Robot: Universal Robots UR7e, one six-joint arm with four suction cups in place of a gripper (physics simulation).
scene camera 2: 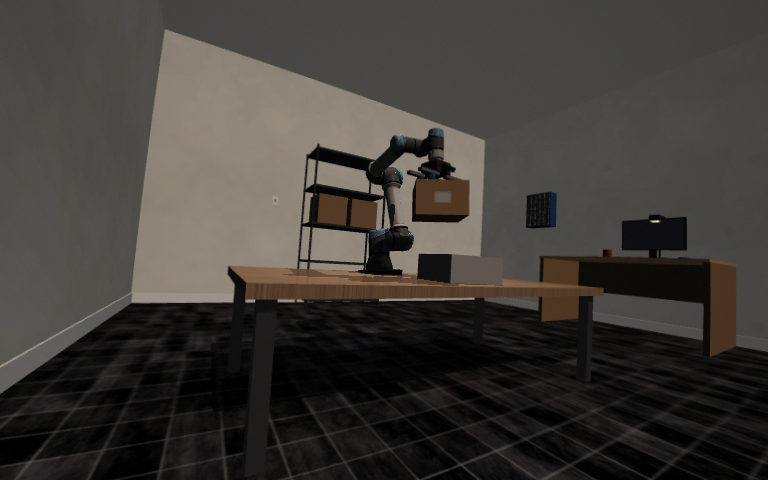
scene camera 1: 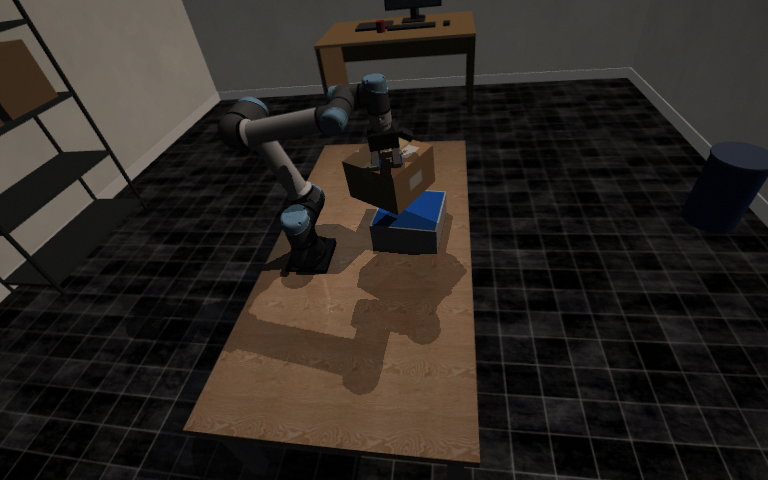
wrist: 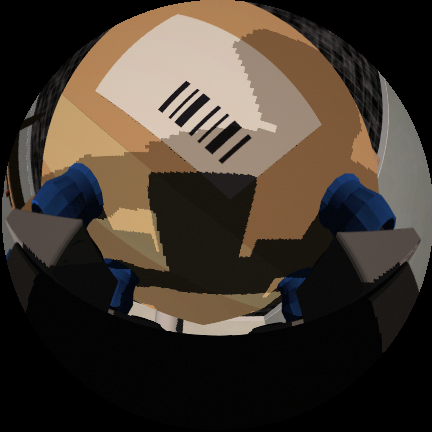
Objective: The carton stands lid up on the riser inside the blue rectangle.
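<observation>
The brown carton (scene camera 1: 416, 164) (scene camera 2: 454, 211) (wrist: 290, 210) hangs in the air, roughly level, with its taped, labelled lid side up. My suction gripper (scene camera 1: 387, 164) (scene camera 2: 432, 176) (wrist: 215, 240) is on the lid, its blue cups against it, and holds the carton. The grey riser (scene camera 1: 404, 239) (scene camera 2: 476, 270) stands on the table, below the carton and apart from it. The blue rectangle (scene camera 1: 429, 204) shows on the riser's top, partly hidden by the carton in scene camera 1. In that view the carton looks turned relative to the riser.
The wooden table (scene camera 1: 339, 396) (scene camera 2: 368, 290) carries the arm's base (scene camera 1: 310, 257) (scene camera 2: 380, 263) left of the riser in scene camera 1. A shelf unit (scene camera 2: 342, 156), a desk (scene camera 1: 396, 35) (scene camera 2: 722, 305) with a monitor (scene camera 2: 654, 234), and a blue bin (scene camera 1: 724, 189) stand off the table.
</observation>
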